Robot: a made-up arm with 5 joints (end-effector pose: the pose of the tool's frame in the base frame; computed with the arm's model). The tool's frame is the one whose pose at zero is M.
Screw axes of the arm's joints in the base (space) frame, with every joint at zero. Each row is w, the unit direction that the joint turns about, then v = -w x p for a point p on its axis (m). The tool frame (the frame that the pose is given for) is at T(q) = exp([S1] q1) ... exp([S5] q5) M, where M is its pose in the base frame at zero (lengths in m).
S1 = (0, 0, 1, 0.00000, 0.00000, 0.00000)
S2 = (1, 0, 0, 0.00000, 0.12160, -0.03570)
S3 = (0, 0, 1, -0.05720, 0.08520, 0.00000)
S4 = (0, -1, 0, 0.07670, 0.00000, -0.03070)
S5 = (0, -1, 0, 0.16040, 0.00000, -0.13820)
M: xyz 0.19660 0.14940 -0.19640 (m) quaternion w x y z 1 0 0 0
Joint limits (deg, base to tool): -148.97..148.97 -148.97..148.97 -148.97..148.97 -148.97..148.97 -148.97..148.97
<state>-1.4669 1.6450 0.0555 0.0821 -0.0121</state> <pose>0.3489 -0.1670 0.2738 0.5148 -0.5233 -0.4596 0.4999</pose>
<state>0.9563 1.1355 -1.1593 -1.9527 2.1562</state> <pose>-0.1915 0.4010 -0.3393 0.2539 0.3809 -0.1118 0.8820</pose>
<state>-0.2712 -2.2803 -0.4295 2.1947 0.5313</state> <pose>0.1355 0.2270 -0.1502 -0.3271 -0.3985 0.8568 0.0106</pose>
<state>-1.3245 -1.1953 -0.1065 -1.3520 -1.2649</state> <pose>0.1909 0.1218 0.0703 -0.4040 -0.6861 0.5864 0.1491</pose>
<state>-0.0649 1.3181 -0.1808 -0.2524 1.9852</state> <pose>0.5195 -0.1174 0.1579 0.3221 -0.5749 -0.5286 0.5351</pose>
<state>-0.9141 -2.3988 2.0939 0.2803 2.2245</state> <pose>-0.1041 0.4812 -0.2424 0.1723 0.0046 0.1223 0.9774</pose>
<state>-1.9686 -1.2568 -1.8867 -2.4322 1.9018</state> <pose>-0.5009 0.0760 0.0744 0.3681 0.0508 0.8855 0.2790</pose>
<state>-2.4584 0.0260 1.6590 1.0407 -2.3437</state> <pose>0.0184 0.4062 0.0522 0.2311 0.5494 -0.3131 0.7394</pose>
